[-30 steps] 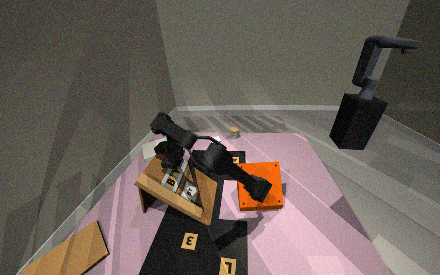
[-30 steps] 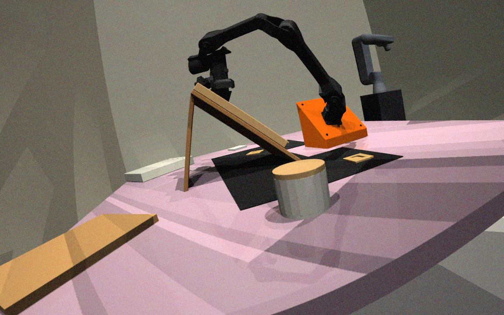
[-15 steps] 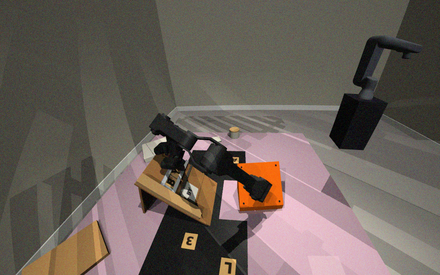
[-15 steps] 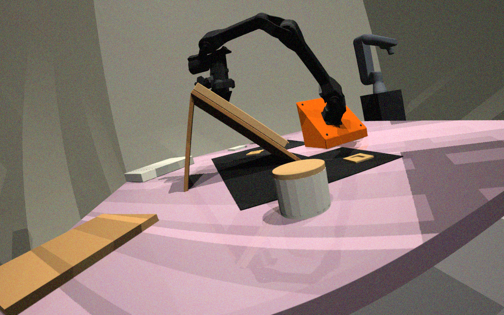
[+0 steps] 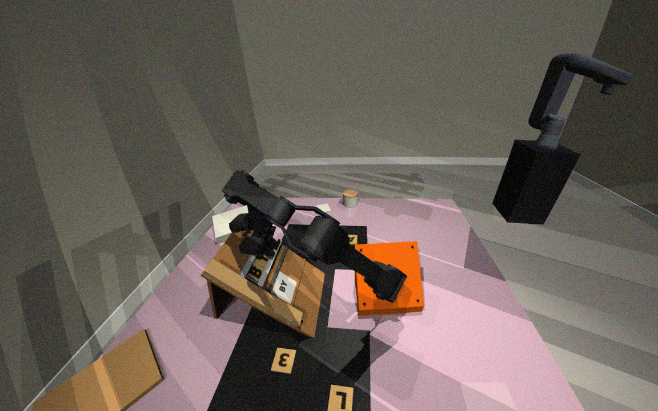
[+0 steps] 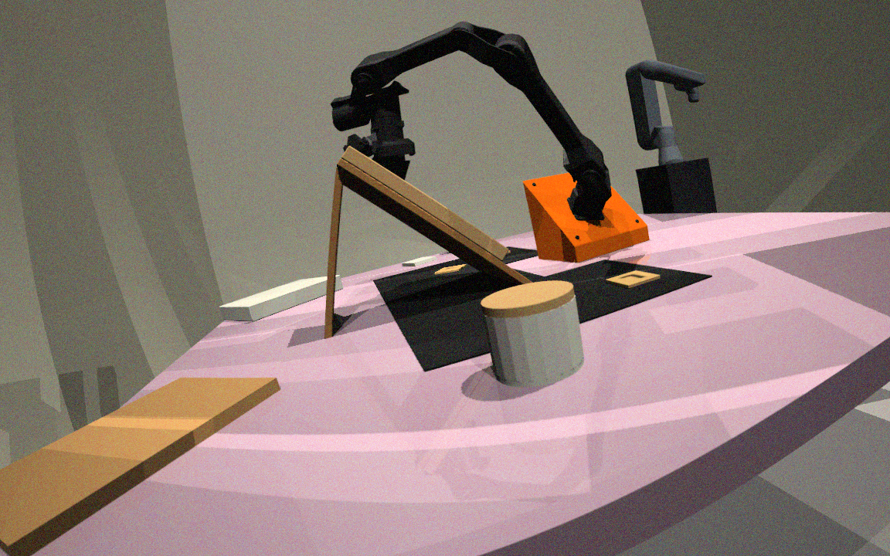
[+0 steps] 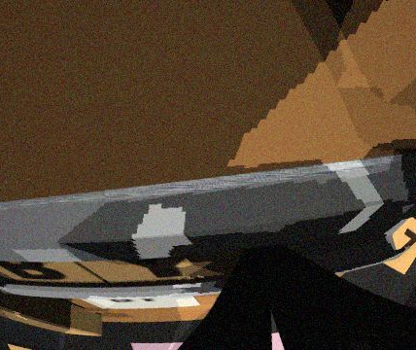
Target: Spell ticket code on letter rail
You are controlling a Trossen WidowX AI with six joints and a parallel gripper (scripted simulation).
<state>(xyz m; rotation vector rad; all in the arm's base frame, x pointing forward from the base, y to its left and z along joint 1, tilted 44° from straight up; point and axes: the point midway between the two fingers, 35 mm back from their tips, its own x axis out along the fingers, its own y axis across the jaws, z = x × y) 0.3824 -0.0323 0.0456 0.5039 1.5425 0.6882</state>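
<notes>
Right now my gripper tip is 30 mm to the right of the y tile. From my gripper tip the other things lie so: black mat 180 mm below, 170 mm behind, 10 mm to the left; b tile 90 mm to the left, 10 mm behind; white ticket 80 mm below, 70 mm to the left, 70 mm behind.
</notes>
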